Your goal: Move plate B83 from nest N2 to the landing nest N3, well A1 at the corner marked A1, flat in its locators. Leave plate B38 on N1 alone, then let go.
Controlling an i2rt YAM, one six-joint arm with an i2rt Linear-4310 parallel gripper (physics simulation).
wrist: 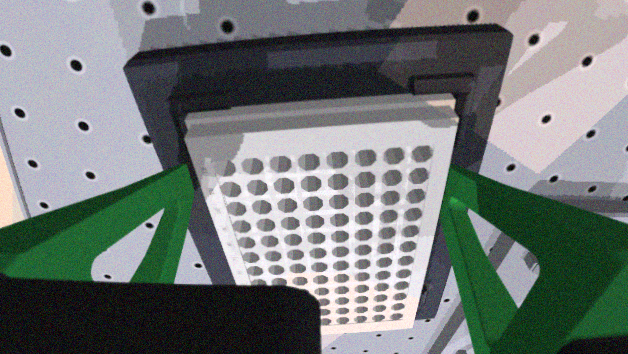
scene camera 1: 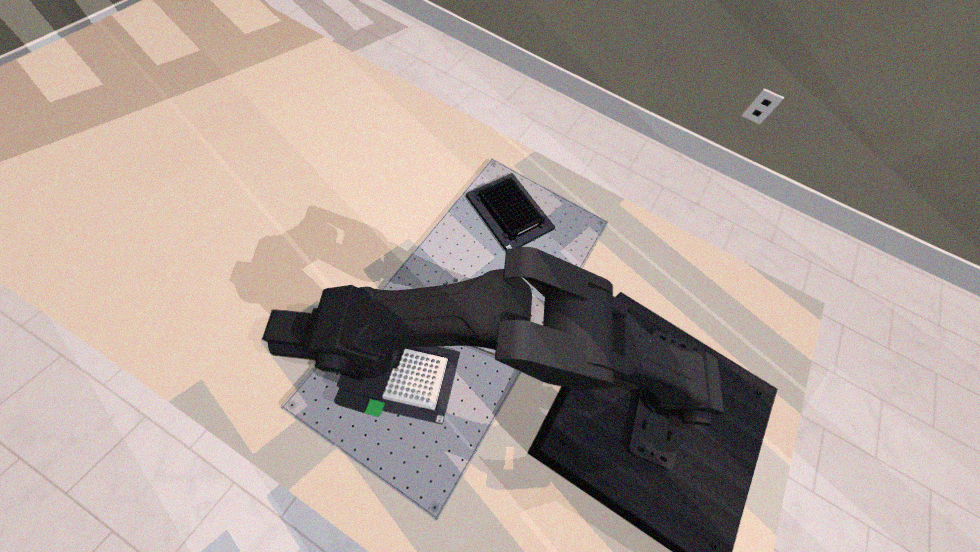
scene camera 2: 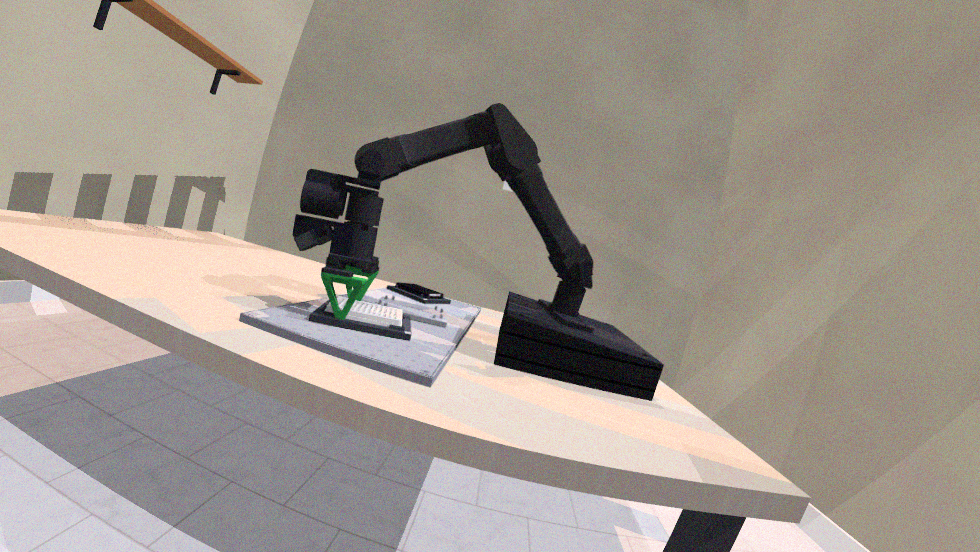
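Note:
A white well plate [scene camera 1: 414,377] [scene camera 2: 375,313] [wrist: 320,211] lies flat in a dark nest [scene camera 1: 352,397] [scene camera 2: 363,328] [wrist: 307,48] at the near end of the grey perforated board [scene camera 1: 410,467] [scene camera 2: 383,353]. My gripper [scene camera 2: 342,312] [wrist: 314,177] is open and low over this plate, with one green finger on each long side. Nothing is held between the fingers. In scene camera 1 the arm hides most of the gripper, and only one green finger [scene camera 1: 374,407] shows. A black plate [scene camera 1: 510,206] [scene camera 2: 418,290] sits on a nest at the far end of the board.
The arm's black base [scene camera 1: 658,467] [scene camera 2: 569,343] stands on the table right of the board. Small locator pins [scene camera 2: 439,312] stand on the board between the two plates. The table edge runs close in front of the board in scene camera 2.

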